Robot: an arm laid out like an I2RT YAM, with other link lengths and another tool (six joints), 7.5 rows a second.
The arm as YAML. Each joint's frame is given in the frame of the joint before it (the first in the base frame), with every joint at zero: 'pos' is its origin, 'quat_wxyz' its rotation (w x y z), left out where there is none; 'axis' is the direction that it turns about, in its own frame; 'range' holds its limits. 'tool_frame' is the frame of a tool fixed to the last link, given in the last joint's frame.
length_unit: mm
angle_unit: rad
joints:
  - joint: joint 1
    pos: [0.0, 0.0, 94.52]
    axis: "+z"
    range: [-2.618, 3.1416]
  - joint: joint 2
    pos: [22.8, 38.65, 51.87]
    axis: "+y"
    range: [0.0, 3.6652]
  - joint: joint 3
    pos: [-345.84, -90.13, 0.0]
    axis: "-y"
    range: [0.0, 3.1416]
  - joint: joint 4
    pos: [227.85, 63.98, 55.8]
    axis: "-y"
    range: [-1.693, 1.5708]
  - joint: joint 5
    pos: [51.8, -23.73, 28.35]
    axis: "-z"
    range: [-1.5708, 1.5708]
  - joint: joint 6
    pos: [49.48, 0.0, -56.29]
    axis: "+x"
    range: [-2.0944, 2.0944]
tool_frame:
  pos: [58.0, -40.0, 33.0]
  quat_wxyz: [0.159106, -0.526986, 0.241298, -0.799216]
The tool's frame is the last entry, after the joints.
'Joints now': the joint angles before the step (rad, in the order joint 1, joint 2, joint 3, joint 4, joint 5, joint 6). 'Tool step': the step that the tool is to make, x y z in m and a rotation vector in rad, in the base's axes. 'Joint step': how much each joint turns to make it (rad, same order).
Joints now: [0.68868 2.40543 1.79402 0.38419 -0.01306 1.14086]
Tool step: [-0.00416 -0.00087 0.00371 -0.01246 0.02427 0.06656]
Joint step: [-0.00937 -0.02127 -0.01013 -0.03848 -0.07509 -0.01261]
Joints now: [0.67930 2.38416 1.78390 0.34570 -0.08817 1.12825]
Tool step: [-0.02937 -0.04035 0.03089 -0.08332 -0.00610 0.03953]
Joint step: [-0.02755 -0.16793 -0.18216 -0.04195 -0.04510 -0.08578]
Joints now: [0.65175 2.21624 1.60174 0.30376 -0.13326 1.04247]
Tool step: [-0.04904 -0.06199 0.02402 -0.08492 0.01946 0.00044]
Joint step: [-0.03970 -0.22186 -0.25544 -0.04196 -0.01823 -0.06798]
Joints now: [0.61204 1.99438 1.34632 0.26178 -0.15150 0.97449]
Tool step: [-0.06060 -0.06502 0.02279 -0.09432 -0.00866 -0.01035]
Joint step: [-0.03793 -0.24620 -0.23946 -0.06524 0.00832 -0.08806]
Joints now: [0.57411 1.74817 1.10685 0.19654 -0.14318 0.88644]
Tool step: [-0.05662 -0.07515 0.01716 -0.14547 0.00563 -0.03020]
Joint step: [-0.08819 -0.23923 -0.15380 -0.18301 0.00720 -0.13673]
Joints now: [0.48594 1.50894 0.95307 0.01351 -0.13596 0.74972]
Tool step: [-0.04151 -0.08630 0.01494 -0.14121 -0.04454 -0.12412]
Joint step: [-0.19574 -0.20036 -0.10012 -0.13331 0.01783 -0.16417]
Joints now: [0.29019 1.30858 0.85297 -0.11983 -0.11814 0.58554]
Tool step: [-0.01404 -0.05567 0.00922 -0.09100 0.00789 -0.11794]
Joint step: [-0.19452 -0.05180 0.01150 -0.10306 -0.01409 -0.11645]
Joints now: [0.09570 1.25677 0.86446 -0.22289 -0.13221 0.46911]
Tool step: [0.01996 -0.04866 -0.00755 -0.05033 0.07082 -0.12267]
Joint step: [-0.17921 0.10879 0.06545 -0.03815 -0.01430 -0.07465]
